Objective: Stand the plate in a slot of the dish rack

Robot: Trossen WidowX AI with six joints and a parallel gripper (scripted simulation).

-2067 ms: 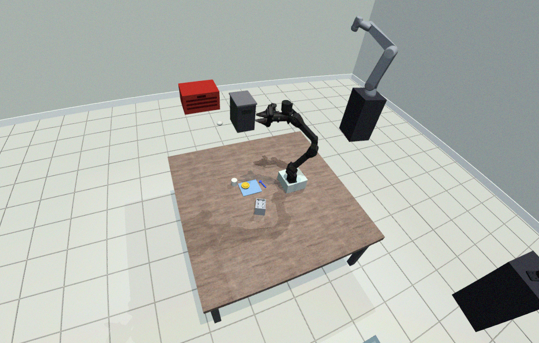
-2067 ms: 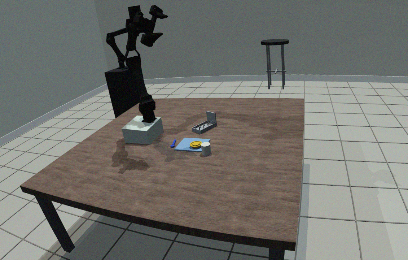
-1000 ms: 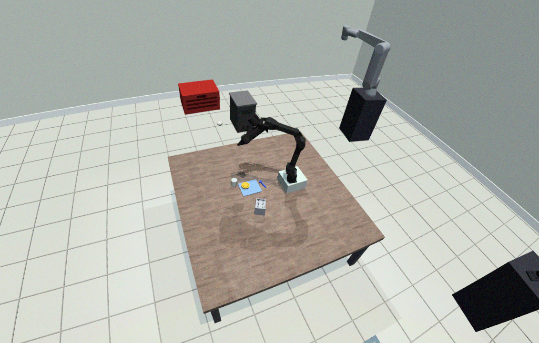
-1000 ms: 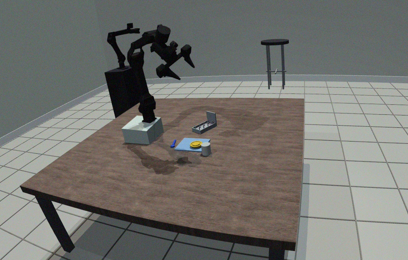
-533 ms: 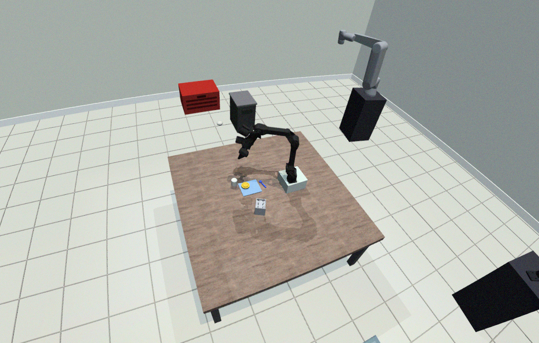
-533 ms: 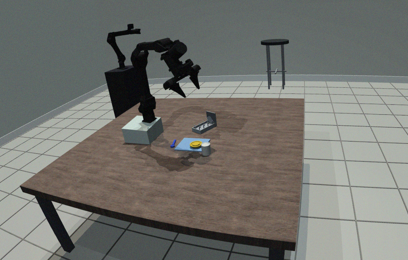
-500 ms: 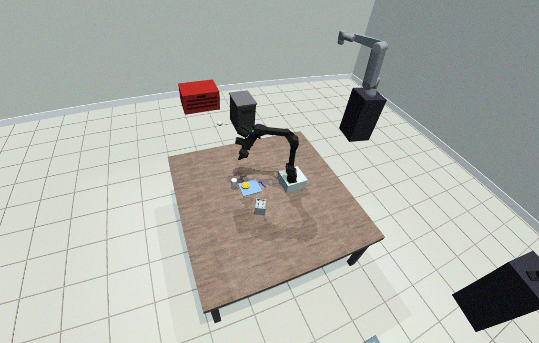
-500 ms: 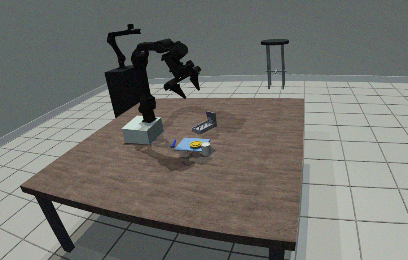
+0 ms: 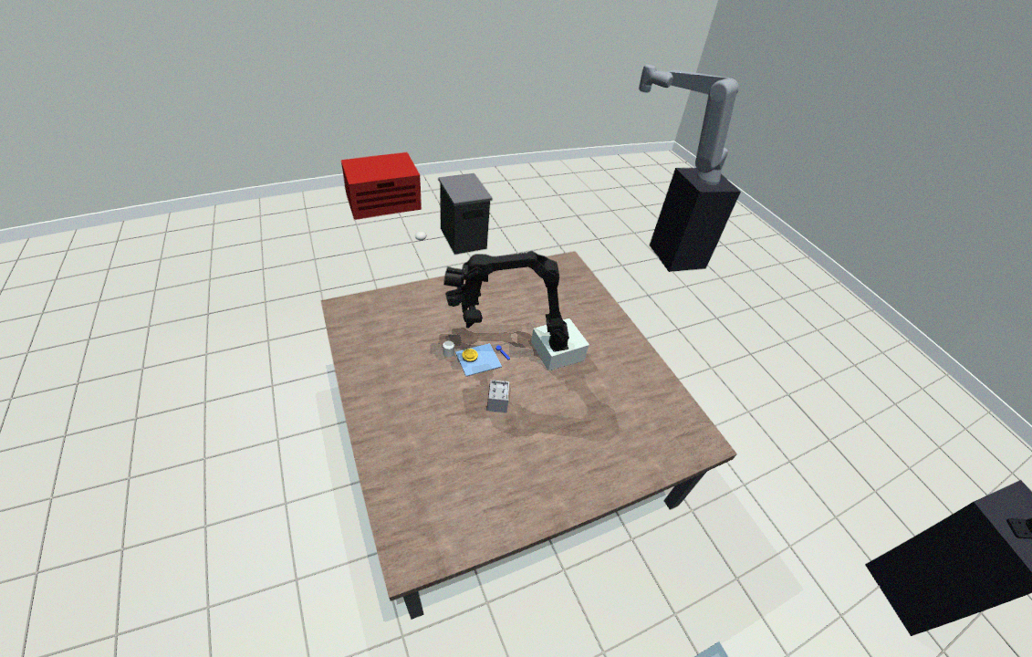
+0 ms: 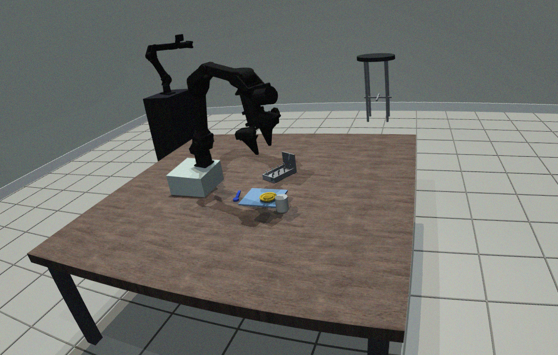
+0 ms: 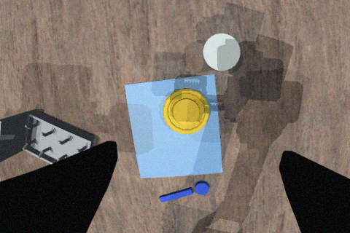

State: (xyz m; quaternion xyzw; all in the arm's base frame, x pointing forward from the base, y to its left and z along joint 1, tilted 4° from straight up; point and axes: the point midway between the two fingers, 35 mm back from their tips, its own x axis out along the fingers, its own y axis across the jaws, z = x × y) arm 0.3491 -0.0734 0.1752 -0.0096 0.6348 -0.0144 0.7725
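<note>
Now: the yellow plate 19 cm below my gripper tip, 2 cm behind it and 1 cm to the left of it. The rest, counted from my gripper tip: grey dish rack 23 cm to the left, 18 cm below, 9 cm behind; blue mat 20 cm below, 5 cm behind, 3 cm to the left; white cup 18 cm below, 6 cm ahead, 3 cm to the right.
</note>
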